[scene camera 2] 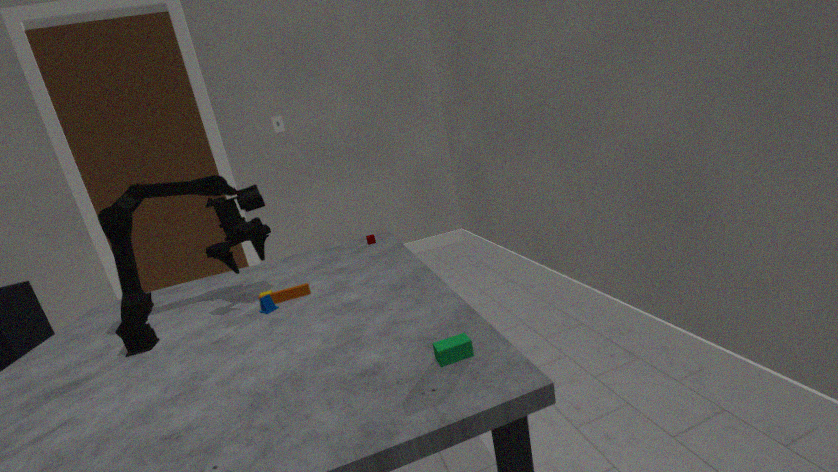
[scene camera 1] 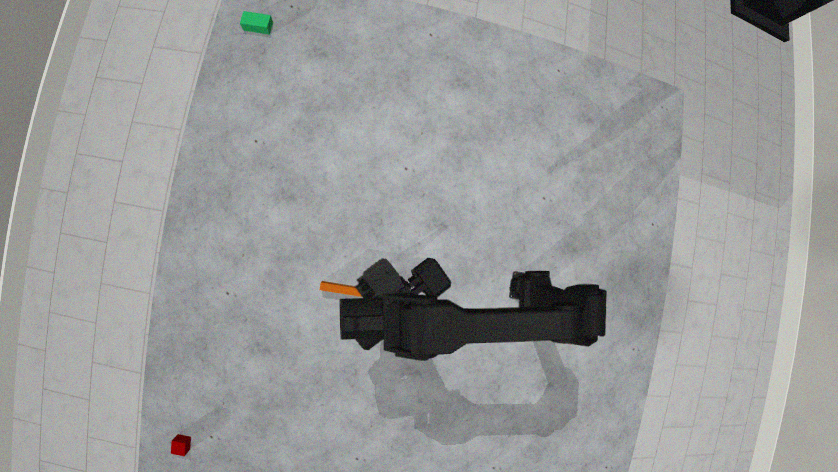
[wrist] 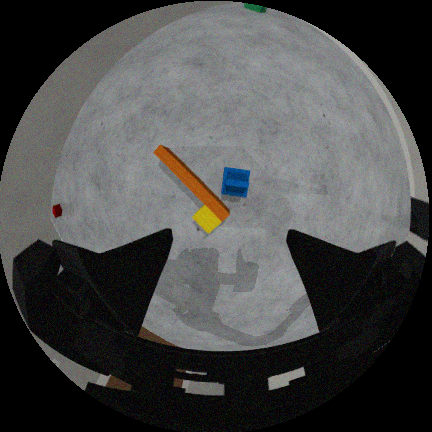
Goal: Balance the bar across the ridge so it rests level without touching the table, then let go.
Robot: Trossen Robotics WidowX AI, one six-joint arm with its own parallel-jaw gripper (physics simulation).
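Frame: origin at the arm's base, x up, y ahead, z left, level; metres.
Where they show: gripper, fingertip midpoint: (scene camera 2: 251, 266) (wrist: 231, 235); arm's base, link origin: (scene camera 2: 143, 348) (scene camera 1: 523, 286).
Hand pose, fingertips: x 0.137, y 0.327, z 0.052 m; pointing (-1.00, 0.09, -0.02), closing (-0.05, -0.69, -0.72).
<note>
Things, the pixels of their top centre, and the offset from my fingertips. Level surfaces: height alone.
- orange bar, top centre: (wrist: 182, 187) (scene camera 1: 354, 298) (scene camera 2: 283, 288) dx -0.104, dy +0.066, dz +0.031 m
- yellow block, top centre: (wrist: 206, 219) (scene camera 2: 265, 293) dx -0.104, dy +0.008, dz +0.039 m
- blue ridge, top centre: (wrist: 237, 183) dx -0.091, dy +0.017, dz -0.030 m
- green block, top centre: (scene camera 2: 451, 341) (scene camera 1: 255, 19) dx -0.104, dy +0.413, dz -0.552 m
- small red cube, top centre: (scene camera 1: 178, 448) (scene camera 2: 370, 235) (wrist: 53, 211) dx -0.104, dy +0.413, dz +0.448 m
- grey table, surface height: dx -0.137 m
The orange bar (scene camera 1: 340, 288) (scene camera 2: 293, 292) (wrist: 189, 179) appears to lie on the table on its narrow side, beside the ridge and not across it. A yellow block (scene camera 2: 265, 292) (wrist: 207, 219) is at the side of the bar's near end in the wrist view. The blue ridge (scene camera 2: 267, 304) (wrist: 235, 182) stands upright on the table, to the right of the bar in the wrist view, with a small gap and its top bare. The arm hides the ridge in scene camera 1. My gripper (scene camera 2: 250, 266) (wrist: 231, 235) is wide open and empty, above the table and clear of the bar.
A green block (scene camera 1: 256, 22) (scene camera 2: 453, 350) (wrist: 255, 8) lies far off near a table corner. A small red cube (scene camera 1: 180, 445) (scene camera 2: 370, 239) (wrist: 57, 210) sits near another edge of the grey table (scene camera 1: 410, 117) (scene camera 2: 351, 375). A dark object (scene camera 1: 774, 14) (scene camera 2: 23, 325) stands beyond the table.
</note>
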